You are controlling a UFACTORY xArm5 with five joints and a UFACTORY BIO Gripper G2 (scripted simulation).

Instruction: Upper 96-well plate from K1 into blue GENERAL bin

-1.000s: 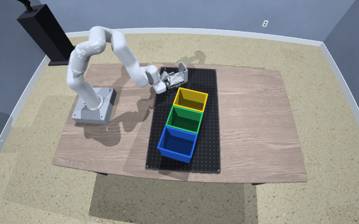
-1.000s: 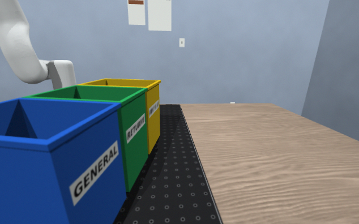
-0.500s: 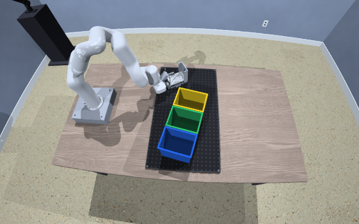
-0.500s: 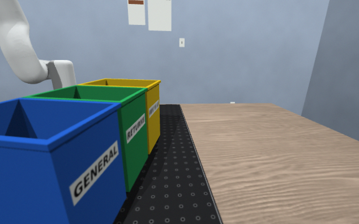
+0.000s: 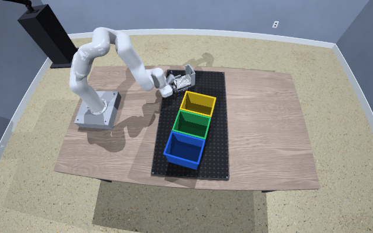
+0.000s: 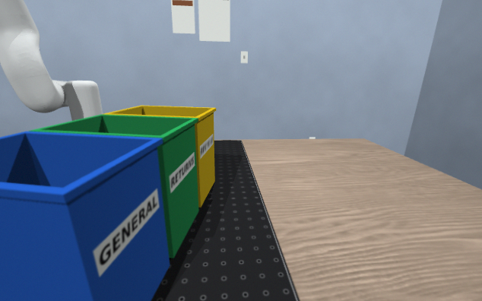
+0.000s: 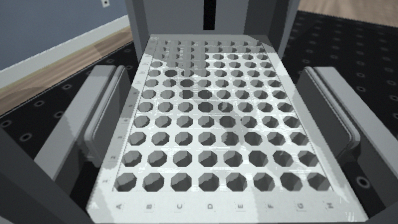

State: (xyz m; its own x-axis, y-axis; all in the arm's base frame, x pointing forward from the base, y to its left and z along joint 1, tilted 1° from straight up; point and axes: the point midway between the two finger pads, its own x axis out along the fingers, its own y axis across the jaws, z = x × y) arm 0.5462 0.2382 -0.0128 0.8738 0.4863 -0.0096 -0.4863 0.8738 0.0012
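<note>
My hand is 20 mm short of the dark plate, 20 mm above it and 10 mm to the right of it. From my hand the other things lie so: yellow bin 260 mm to the right, 120 mm ahead, 40 mm above; then green returns bin 390 mm to the right, 90 mm ahead, 40 mm above; then white 96-well plate 20 mm ahead, 10 mm to the left, 10 mm below.
</note>
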